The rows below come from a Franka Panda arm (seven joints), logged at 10 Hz.
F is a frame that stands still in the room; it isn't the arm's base.
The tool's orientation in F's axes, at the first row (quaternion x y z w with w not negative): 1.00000 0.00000 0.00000 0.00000
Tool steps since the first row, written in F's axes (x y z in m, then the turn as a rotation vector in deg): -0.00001 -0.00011 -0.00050 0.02 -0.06 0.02; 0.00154 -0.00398 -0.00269 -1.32 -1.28 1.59; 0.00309 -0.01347 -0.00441 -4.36 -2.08 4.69; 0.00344 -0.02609 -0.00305 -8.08 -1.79 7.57; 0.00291 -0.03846 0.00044 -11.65 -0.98 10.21
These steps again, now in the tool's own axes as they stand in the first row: -0.00001 0.00011 0.00050 0.02 0.06 -0.02; 0.00154 0.00398 0.00269 -1.32 1.28 -1.59; 0.00309 0.01347 0.00441 -4.36 2.08 -4.69; 0.00344 0.02609 0.00305 -8.08 1.79 -7.57; 0.00291 0.03846 -0.00044 -11.65 0.98 -10.21
